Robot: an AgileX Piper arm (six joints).
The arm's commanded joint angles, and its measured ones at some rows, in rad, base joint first. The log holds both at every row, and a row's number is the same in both.
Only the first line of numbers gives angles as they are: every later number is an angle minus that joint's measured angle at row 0.
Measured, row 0:
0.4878 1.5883 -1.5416 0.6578 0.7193 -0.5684
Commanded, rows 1 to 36:
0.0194 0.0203 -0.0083 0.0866 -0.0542 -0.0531
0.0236 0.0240 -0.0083 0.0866 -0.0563 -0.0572
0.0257 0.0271 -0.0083 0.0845 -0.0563 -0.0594
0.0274 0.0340 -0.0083 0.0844 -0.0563 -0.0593
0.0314 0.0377 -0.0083 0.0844 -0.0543 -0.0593
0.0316 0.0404 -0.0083 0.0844 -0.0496 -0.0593
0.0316 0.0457 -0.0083 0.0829 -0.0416 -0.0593
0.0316 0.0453 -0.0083 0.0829 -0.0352 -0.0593
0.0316 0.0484 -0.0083 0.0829 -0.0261 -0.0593
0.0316 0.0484 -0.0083 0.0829 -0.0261 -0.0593
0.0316 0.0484 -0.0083 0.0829 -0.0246 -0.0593
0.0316 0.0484 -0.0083 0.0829 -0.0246 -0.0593
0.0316 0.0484 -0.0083 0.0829 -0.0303 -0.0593
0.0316 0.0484 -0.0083 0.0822 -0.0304 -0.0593
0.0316 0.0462 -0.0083 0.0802 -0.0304 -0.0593
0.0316 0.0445 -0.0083 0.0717 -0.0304 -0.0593
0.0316 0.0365 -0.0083 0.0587 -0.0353 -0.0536
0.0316 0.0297 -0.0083 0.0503 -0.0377 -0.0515
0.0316 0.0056 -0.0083 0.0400 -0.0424 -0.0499
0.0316 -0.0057 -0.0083 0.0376 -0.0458 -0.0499
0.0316 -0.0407 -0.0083 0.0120 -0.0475 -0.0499
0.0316 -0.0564 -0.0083 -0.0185 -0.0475 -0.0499
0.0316 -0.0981 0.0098 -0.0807 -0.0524 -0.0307
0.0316 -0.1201 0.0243 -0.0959 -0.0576 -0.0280
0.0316 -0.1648 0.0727 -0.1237 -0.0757 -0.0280
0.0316 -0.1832 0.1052 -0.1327 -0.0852 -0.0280
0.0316 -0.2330 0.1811 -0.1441 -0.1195 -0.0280
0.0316 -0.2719 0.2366 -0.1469 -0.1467 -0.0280
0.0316 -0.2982 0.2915 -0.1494 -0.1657 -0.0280
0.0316 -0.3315 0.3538 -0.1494 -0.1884 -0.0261
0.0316 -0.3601 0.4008 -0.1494 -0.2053 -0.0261
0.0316 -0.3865 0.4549 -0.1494 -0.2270 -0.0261
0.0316 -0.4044 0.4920 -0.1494 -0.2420 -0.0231
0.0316 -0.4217 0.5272 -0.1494 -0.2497 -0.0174
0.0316 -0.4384 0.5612 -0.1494 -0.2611 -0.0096
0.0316 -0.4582 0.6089 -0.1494 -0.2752 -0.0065
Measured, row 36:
0.0302 -0.3939 0.4812 -0.1413 -0.2174 -0.0296
